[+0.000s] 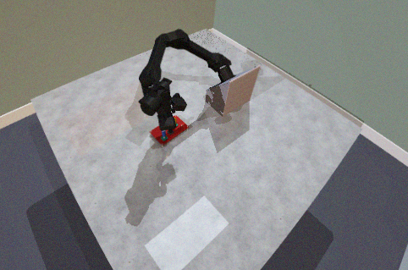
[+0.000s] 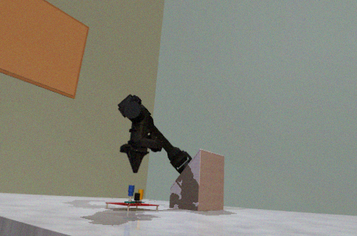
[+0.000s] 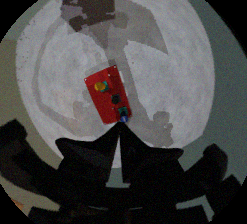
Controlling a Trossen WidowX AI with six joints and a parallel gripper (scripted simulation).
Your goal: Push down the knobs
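Now: gripper tip 50 mm above the blue knob, 10 mm to the right of it and 10 mm short of it. Round my gripper tip: yellow knob (70 mm below, 60 mm behind, 30 mm to the right).
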